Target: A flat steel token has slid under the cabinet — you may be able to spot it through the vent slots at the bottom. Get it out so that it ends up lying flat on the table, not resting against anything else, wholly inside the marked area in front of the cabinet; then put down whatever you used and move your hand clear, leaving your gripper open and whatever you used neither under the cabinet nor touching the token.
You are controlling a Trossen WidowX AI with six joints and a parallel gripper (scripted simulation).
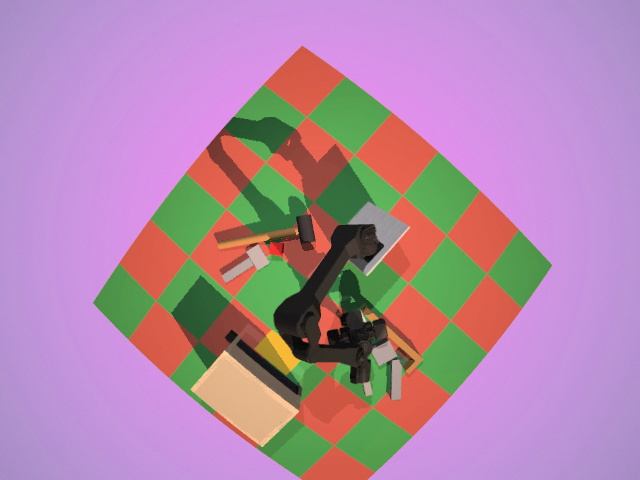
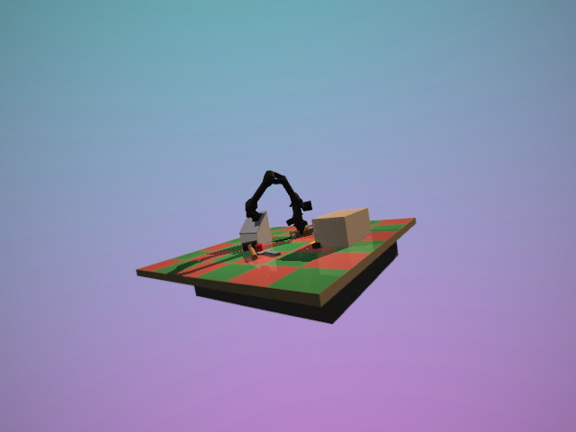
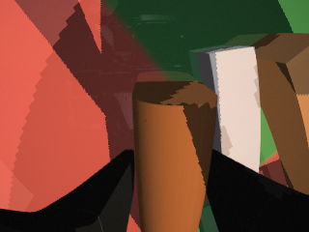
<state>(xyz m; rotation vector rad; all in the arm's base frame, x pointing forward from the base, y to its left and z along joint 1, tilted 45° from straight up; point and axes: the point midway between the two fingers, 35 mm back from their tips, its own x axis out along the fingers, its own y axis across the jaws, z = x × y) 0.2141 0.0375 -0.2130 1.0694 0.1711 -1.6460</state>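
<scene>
Right now my gripper tip is 10 mm past the grey block, 140 mm to the right of it and 10 mm below it. The rest, counted from my gripper tip: grey bar: 40 mm ahead, 260 mm to the left; red cube: 10 mm behind, 370 mm to the right, 10 mm above; pale bar: 30 mm behind, 10 mm to the left.
</scene>
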